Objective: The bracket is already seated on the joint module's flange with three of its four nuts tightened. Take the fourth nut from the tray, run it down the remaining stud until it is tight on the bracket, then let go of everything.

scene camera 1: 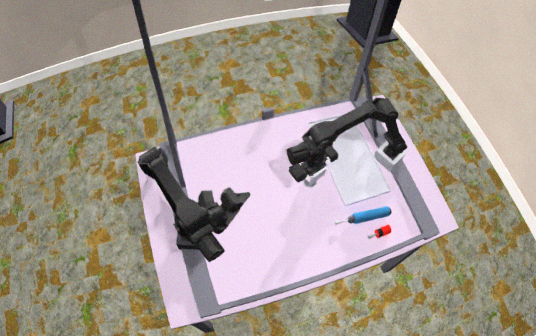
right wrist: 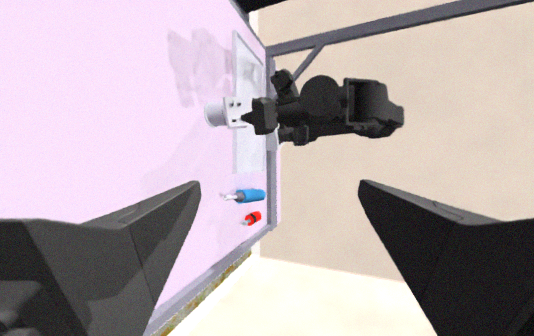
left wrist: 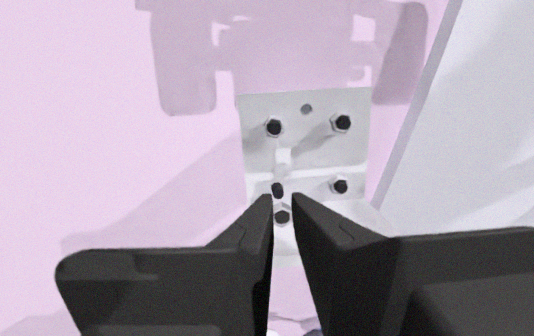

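Pixels of known places: left gripper, fingertip midpoint: point(scene camera 1: 311, 173) point(right wrist: 242, 117) point(left wrist: 281, 202); right gripper, fingertip midpoint: point(scene camera 1: 244, 201) point(right wrist: 279, 187); left arm's base, link origin: point(scene camera 1: 391, 151) point(right wrist: 280, 135).
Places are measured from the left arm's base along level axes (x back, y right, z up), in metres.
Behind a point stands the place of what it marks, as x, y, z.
The pale bracket point(left wrist: 355, 145) {-0.320, 0.153, 0.010} point(right wrist: 230, 121) {-0.377, 0.137, 0.010} sits on the white round joint module point(right wrist: 214, 114) point(scene camera 1: 310, 183). Three studs carry nuts point(left wrist: 273, 127) {-0.364, 0.172, 0.018} point(left wrist: 342, 122) {-0.329, 0.168, 0.018} point(left wrist: 340, 186) {-0.333, 0.134, 0.018}. The fourth stud point(left wrist: 277, 190) {-0.367, 0.138, 0.018}, at the bracket's lower left in the left wrist view, is bare. My left gripper point(left wrist: 281, 202) {-0.367, 0.140, 0.037} point(right wrist: 242, 117) {-0.367, 0.140, 0.037} is shut on a hex nut point(left wrist: 282, 215) {-0.367, 0.136, 0.040}, which shows just below the bare stud in that view; the height between them is unclear. My right gripper point(right wrist: 279, 187) {-0.682, 0.146, 0.220} point(scene camera 1: 245, 197) {-0.682, 0.146, 0.220} is open and empty, away from the module. The tray point(scene camera 1: 357, 172) {-0.166, 0.046, -0.052} point(left wrist: 465, 125) {-0.192, 0.133, -0.052} point(right wrist: 250, 150) {-0.190, 0.002, -0.052} lies beside the module.
A blue-handled tool point(scene camera 1: 371, 215) {-0.288, -0.129, -0.017} point(right wrist: 251, 195) {-0.311, -0.102, -0.015} and a short red tool point(scene camera 1: 383, 231) {-0.298, -0.207, -0.024} point(right wrist: 253, 218) {-0.313, -0.188, -0.024} lie near the tray's lower end in scene camera 1. Dark frame posts point(scene camera 1: 158, 95) {-0.675, 0.644, 0.277} point(scene camera 1: 369, 55) {0.115, 0.306, 0.263} rise at the table's far corners. Grey rails point(scene camera 1: 320, 274) {-0.593, -0.156, -0.035} run along the table edges.
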